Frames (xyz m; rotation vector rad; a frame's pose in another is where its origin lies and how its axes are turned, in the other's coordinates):
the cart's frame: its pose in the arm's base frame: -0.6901 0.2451 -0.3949 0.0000 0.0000 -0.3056
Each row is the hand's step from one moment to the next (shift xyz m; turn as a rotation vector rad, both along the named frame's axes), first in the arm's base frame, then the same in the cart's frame.
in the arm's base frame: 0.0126 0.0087 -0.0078 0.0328 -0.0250 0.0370
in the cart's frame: 0.0094 0.0121 -0.0078 0.0388 -0.0140 0.0370
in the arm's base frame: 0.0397 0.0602 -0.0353 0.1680 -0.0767 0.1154
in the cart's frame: 0.0197 0.0694 -0.0353 0.1833 -0.0226 0.1154
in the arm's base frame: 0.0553 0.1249 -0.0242 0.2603 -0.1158 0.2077
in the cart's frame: 0.0152 0.1358 -0.0242 0.2831 -0.0321 0.2077
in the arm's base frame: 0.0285 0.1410 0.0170 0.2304 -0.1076 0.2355
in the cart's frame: -0.0152 0.1430 0.0170 0.2521 -0.0333 0.2355
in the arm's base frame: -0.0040 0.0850 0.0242 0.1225 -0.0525 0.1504
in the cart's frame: -0.0294 0.0799 0.0242 0.1326 -0.0132 0.1504
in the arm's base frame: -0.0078 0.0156 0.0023 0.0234 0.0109 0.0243
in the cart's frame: -0.0121 0.0125 0.0023 0.0190 0.0174 0.0243
